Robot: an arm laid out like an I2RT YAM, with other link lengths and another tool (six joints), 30 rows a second.
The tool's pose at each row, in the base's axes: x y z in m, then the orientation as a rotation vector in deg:
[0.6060, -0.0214, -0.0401, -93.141, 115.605, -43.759]
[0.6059, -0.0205, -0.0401, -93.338, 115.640, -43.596]
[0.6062, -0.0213, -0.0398, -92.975, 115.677, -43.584]
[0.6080, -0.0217, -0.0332, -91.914, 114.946, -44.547]
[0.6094, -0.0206, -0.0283, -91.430, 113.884, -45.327]
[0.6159, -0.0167, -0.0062, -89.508, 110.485, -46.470]
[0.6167, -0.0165, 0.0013, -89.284, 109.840, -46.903]
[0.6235, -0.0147, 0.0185, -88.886, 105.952, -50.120]
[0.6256, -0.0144, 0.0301, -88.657, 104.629, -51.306]
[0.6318, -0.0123, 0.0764, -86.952, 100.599, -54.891]
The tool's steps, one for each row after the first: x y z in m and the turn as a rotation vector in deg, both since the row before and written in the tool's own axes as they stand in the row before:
[-0.0009, 0.0002, -0.0002, -0.174, -0.041, -0.087]
[0.0007, -0.0005, 0.0001, 0.142, -0.049, 0.255]
[0.0000, -0.0057, -0.0038, 1.283, -0.065, 0.313]
[-0.0014, -0.0041, -0.0029, 1.138, -0.278, -0.116]
[-0.0053, -0.0192, -0.0122, 3.312, -1.735, 0.185]
[-0.0006, -0.0060, -0.0046, 0.644, -0.173, -0.123]
[-0.0036, -0.0169, -0.0069, 3.635, -0.487, -1.597]
[-0.0008, -0.0103, -0.0057, 1.309, -0.094, -0.526]
[-0.0034, -0.0403, -0.0236, 4.470, -0.309, -0.967]

